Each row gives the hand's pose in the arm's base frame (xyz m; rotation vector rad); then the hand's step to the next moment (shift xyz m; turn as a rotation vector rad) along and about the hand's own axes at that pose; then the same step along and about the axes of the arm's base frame.
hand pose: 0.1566 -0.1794 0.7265 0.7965 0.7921 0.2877
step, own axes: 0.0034 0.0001 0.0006 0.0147 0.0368 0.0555
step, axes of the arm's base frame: 0.0028 0.0015 -0.0014 0.0525 0.0032 0.0434
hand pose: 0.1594 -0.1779 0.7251 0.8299 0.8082 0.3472
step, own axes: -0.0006 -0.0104 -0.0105 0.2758 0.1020 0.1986
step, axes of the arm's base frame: -0.0086 -0.0016 -0.0119 0.3338 0.1185 0.0217
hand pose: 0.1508 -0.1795 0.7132 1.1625 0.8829 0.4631
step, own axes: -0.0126 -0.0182 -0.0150 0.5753 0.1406 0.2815
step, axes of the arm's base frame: -0.0216 -0.0068 -0.0143 0.5819 0.2997 -0.0386
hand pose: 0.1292 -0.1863 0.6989 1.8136 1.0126 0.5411
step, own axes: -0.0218 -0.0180 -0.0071 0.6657 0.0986 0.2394
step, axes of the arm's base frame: -0.0246 -0.0107 -0.0114 0.5849 0.4051 -0.0633
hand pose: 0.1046 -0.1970 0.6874 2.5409 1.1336 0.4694
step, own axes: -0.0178 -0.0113 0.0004 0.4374 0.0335 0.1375
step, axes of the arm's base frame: -0.0184 -0.0064 -0.0080 0.3556 0.2891 -0.0368
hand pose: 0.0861 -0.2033 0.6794 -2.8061 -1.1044 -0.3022
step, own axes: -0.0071 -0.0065 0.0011 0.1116 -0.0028 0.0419
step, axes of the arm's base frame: -0.0094 0.0002 -0.0025 0.0839 0.0832 -0.0157
